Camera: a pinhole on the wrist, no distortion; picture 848 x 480 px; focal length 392.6 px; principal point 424.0 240.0 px. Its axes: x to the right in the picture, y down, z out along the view. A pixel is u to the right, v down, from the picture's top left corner.
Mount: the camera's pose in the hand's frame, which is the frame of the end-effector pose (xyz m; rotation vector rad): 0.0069 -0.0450 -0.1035 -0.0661 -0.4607 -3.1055
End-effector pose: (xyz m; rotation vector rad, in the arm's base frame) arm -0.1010 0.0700 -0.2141 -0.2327 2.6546 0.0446
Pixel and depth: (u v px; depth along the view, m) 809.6 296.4 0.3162
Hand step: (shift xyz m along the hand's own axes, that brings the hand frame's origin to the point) -0.2899 0.0048 0.2250
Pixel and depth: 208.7 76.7 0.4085
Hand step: 0.2464 0.2351 0.2284
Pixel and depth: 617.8 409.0 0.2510
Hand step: -0.1057 -0.0750 0.1730
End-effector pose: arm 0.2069 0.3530 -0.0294 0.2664 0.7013 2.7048
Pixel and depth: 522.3 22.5 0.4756
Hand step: -0.0944 0.3457 0.2797
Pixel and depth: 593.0 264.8 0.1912
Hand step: -0.0673 -0.0007 0.0862
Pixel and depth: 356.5 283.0 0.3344
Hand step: 0.0785 0.0167 0.2244
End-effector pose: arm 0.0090 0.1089 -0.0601 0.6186 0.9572 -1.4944
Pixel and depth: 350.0 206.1 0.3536
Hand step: 0.0879 0.0865 0.2229
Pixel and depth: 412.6 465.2 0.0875
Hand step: 0.0134 -0.0676 -0.0054
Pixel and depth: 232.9 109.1 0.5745
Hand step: 0.3086 0.3037 0.3785
